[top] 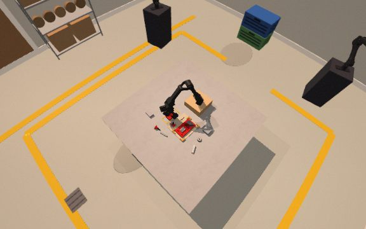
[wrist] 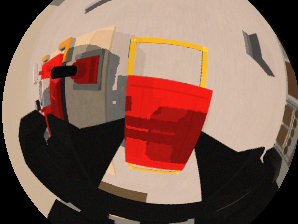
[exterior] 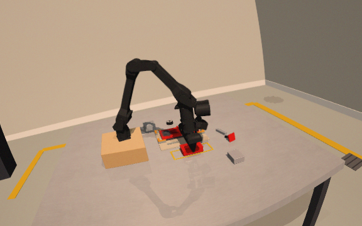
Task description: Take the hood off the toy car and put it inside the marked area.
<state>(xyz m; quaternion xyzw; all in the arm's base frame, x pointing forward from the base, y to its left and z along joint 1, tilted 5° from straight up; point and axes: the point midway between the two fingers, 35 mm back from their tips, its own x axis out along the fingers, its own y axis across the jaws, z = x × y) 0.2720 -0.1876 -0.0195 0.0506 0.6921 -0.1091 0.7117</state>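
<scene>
My gripper tip is now 1 cm below the red hood. The rest, counted from my gripper tip: black wheel: 6 cm ahead, 39 cm to the left.
</scene>
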